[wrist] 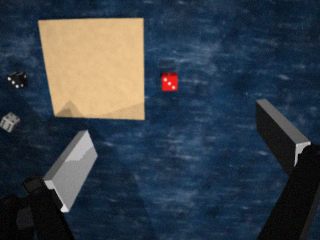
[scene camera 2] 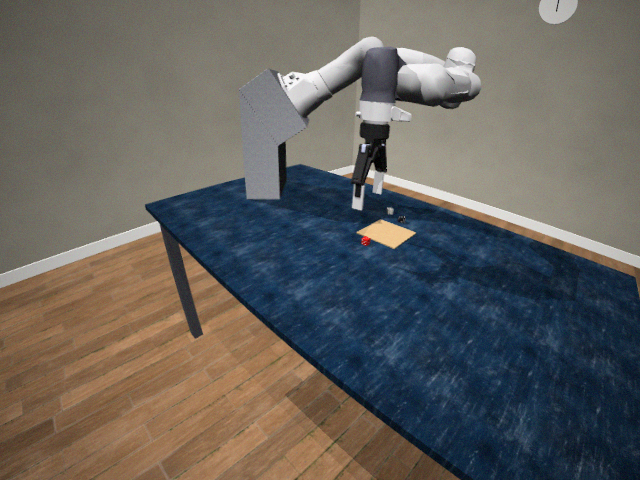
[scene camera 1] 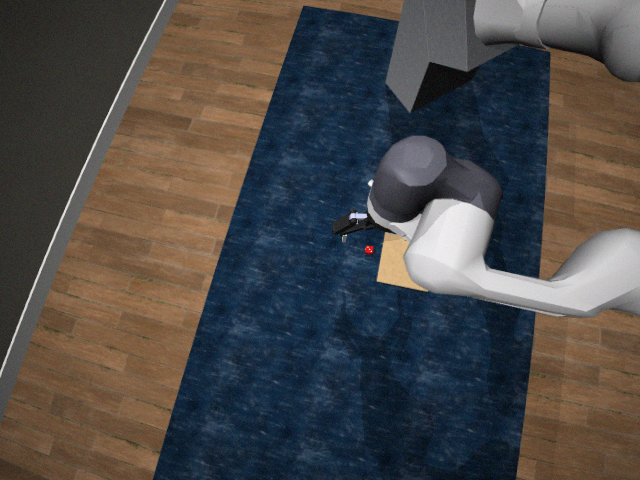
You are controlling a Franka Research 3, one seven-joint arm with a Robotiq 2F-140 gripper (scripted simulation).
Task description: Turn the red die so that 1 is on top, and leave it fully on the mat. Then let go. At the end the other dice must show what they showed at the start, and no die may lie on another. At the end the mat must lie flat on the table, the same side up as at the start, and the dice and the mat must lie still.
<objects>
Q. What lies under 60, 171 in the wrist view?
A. The gripper.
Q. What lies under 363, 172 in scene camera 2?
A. The gripper.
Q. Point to a tan mat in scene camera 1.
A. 392, 270
</objects>
